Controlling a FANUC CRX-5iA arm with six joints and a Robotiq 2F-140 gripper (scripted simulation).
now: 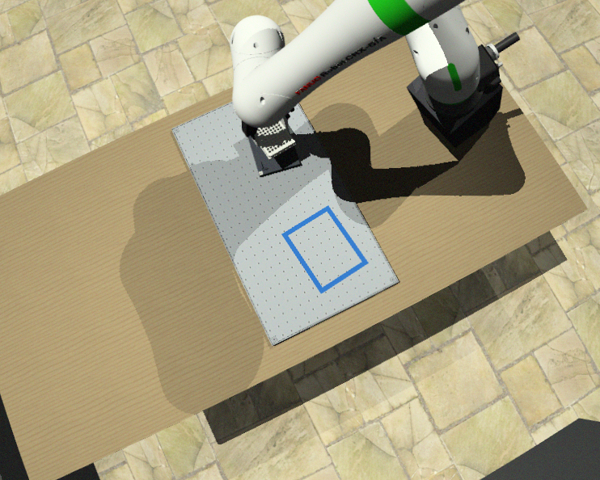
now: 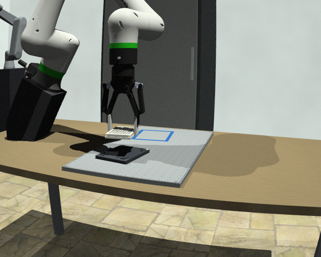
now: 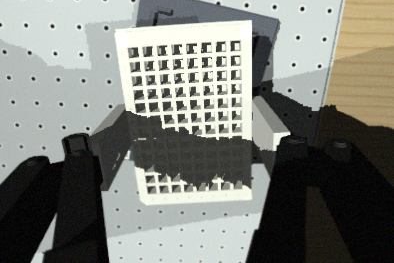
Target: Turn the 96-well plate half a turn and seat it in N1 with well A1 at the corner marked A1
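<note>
My gripper is now 2 cm above the white 96-well plate. The rest, counted from my hand: dark plate nest N1: 10 cm below; then A1 label: 9 cm below, 7 cm to the left, 6 cm ahead.
</note>
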